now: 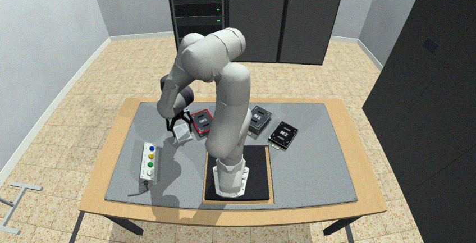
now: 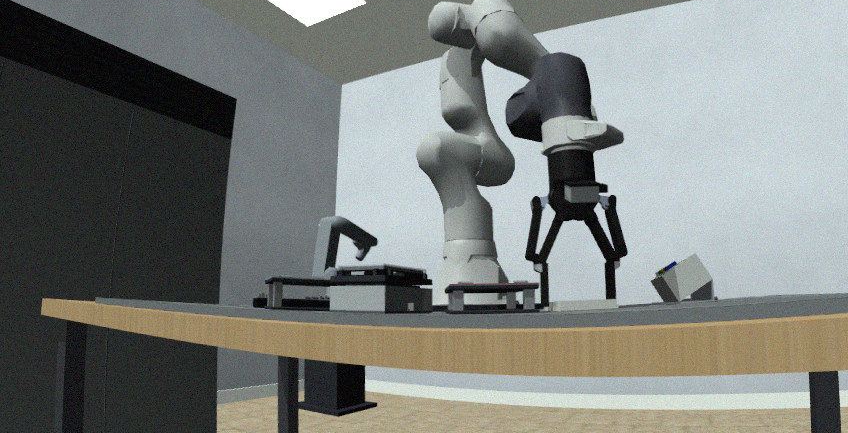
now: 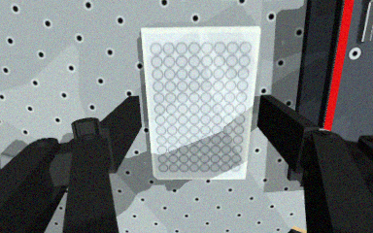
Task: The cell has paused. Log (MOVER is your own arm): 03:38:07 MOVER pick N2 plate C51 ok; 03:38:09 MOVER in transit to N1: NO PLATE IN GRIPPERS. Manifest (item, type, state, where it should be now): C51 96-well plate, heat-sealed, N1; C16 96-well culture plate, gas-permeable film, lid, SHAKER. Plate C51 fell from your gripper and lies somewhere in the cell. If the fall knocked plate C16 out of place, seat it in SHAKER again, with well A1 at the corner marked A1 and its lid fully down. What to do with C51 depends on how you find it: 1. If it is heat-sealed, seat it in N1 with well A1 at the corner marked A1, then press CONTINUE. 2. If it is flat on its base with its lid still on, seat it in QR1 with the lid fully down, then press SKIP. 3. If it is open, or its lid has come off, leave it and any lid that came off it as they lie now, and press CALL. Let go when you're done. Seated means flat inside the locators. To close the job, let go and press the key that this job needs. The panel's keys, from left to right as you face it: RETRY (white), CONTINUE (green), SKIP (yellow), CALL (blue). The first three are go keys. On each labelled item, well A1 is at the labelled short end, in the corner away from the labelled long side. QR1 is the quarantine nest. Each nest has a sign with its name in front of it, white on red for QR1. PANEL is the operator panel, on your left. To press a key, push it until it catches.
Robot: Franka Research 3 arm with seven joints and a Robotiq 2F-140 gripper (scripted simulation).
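Now: the 96-well plate 2 cm below my hand. From my hand the other things lie so: QR1 nest: 8 cm ahead, 12 cm to the right, 1 cm above; A1 mark: 8 cm ahead, 36 cm to the right, 2 cm above; blue key: 16 cm behind, 13 cm to the left, 4 cm above.
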